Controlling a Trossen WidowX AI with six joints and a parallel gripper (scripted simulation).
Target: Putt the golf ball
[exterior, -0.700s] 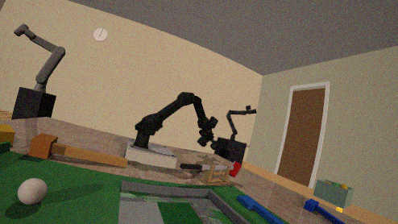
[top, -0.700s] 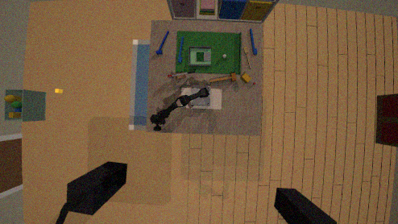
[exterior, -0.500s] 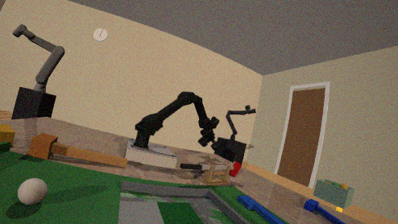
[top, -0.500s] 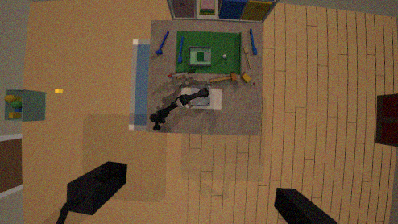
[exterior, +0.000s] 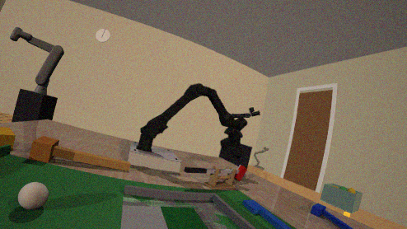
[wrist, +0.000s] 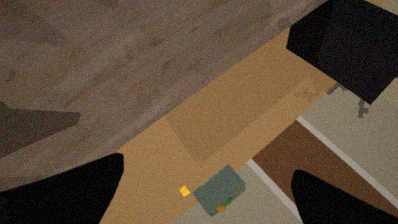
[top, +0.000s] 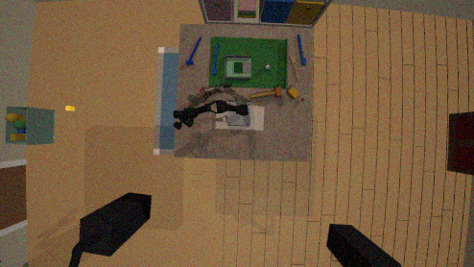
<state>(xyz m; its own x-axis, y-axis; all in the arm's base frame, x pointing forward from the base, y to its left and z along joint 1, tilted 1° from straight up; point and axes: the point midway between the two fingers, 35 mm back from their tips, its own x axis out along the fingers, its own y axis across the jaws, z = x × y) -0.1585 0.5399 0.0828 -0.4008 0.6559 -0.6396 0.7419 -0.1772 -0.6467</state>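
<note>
Right now my gripper tip is 35 cm short of the red putter, 28 cm to the left of it and 4 cm above it. Round my gripper tip: small wooden stand 34 cm ahead, 27 cm to the right, 7 cm below; white golf ball 74 cm to the right, 62 cm ahead, 8 cm below; yellow block 100 cm to the right, 40 cm ahead, 8 cm below.
</note>
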